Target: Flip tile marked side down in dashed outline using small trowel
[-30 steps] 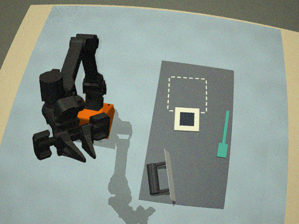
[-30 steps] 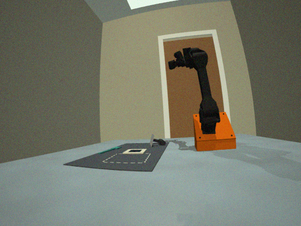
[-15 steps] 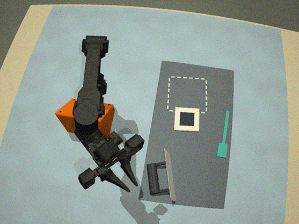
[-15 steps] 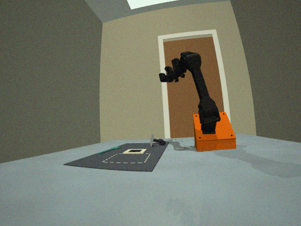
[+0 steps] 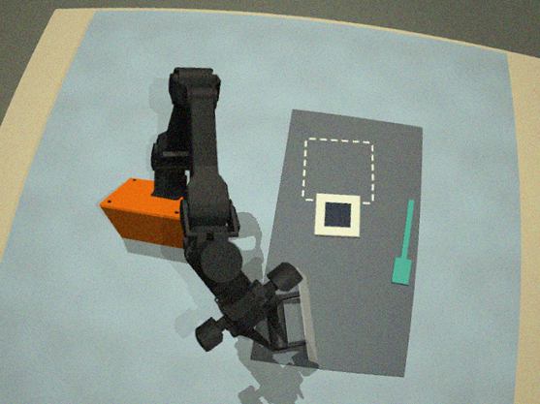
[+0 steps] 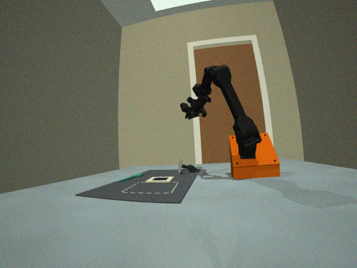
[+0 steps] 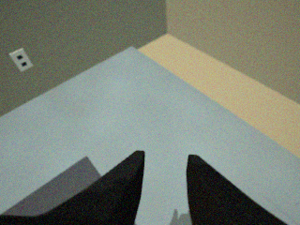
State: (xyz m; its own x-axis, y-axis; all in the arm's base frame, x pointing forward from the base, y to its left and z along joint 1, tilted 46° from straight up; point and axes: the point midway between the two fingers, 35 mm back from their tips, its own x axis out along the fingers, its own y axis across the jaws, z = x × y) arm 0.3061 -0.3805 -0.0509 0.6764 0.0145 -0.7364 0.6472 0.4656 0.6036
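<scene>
The trowel is 300 mm below my gripper tip and 90 mm to the left of it. Round my gripper tip: tile 380 mm to the left, 320 mm below, 50 mm ahead; teal tool 330 mm to the left, 320 mm below, 220 mm ahead; dark mat 350 mm below, 340 mm to the left, 80 mm ahead.
</scene>
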